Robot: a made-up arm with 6 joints. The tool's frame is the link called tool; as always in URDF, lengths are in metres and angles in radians.
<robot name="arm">
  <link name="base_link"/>
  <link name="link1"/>
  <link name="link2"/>
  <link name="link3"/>
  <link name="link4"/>
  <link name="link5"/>
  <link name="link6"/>
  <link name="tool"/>
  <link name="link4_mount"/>
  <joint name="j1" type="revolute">
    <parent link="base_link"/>
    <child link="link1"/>
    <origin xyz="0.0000 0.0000 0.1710" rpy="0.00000 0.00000 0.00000"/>
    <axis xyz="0 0 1"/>
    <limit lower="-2.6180" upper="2.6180" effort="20" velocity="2"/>
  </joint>
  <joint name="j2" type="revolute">
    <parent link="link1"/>
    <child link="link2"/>
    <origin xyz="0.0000 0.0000 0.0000" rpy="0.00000 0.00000 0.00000"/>
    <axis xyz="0.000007 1 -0.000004"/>
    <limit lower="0.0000" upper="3.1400" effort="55" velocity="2"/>
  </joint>
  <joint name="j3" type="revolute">
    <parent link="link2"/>
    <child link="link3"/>
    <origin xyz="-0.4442 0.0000 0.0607" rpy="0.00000 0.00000 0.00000"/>
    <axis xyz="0.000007 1 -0.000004"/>
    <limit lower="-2.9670" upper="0.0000" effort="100" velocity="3"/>
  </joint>
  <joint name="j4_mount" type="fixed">
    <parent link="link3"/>
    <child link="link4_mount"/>
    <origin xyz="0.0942 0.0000 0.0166" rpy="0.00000 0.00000 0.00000"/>
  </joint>
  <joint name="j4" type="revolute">
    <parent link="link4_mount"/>
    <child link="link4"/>
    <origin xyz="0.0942 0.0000 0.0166" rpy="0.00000 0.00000 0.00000"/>
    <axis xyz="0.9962 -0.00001 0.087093"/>
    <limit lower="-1.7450" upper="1.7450" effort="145" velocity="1"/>
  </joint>
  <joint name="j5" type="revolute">
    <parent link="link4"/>
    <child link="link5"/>
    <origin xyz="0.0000 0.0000 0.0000" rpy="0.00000 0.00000 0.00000"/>
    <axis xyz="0.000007 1 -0.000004"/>
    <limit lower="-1.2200" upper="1.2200" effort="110" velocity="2.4"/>
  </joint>
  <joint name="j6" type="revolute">
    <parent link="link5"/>
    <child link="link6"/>
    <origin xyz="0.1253 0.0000 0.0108" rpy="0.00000 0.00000 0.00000"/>
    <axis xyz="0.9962 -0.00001 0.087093"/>
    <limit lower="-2.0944" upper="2.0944" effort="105" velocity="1.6"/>
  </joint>
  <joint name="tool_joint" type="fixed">
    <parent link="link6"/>
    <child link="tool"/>
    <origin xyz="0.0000 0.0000 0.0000" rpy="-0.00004 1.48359 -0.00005"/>
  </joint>
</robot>
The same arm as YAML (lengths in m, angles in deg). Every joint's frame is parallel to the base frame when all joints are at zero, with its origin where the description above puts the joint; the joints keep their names.
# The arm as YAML. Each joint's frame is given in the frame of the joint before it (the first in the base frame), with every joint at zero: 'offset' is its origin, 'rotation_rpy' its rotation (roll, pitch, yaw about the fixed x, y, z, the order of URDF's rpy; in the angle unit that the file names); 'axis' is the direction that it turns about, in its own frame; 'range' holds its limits. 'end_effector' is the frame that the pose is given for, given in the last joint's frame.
length_unit: m
angle_unit: deg
chain:
  - id: j1
    offset: [0.0, 0.0, 0.171]
    rotation_rpy: [0.0, 0.0, 0.0]
    axis: "+z"
    range: [-150.0, 150.0]
  - id: j2
    offset: [0.0, 0.0, 0.0]
    rotation_rpy: [0.0, 0.0, 0.0]
    axis: "+y"
    range: [0.0, 179.91]
  - id: j3
    offset: [-0.4442, 0.0, 0.0607]
    rotation_rpy: [0.0, 0.0, 0.0]
    axis: "+y"
    range: [-170.0, 0.0]
  - id: j4
    offset: [0.1884, 0.0, 0.0332]
    rotation_rpy: [0.0, 0.0, 0.0]
    axis: [0.9962, 0.0, 0.0871]
    range: [-99.98, 99.98]
  - id: j5
    offset: [0.0, 0.0, 0.0]
    rotation_rpy: [0.0, 0.0, 0.0]
    axis: "+y"
    range: [-69.9, 69.9]
  - id: j6
    offset: [0.1253, 0.0, 0.0108]
    rotation_rpy: [0.0, 0.0, 0.0]
    axis: [0.9962, 0.0, 0.0871]
    range: [-120.0, 120.0]
end_effector:
  offset: [0.0, 0.0, 0.0]
  rotation_rpy: [0.0, 85.0, 0.0]

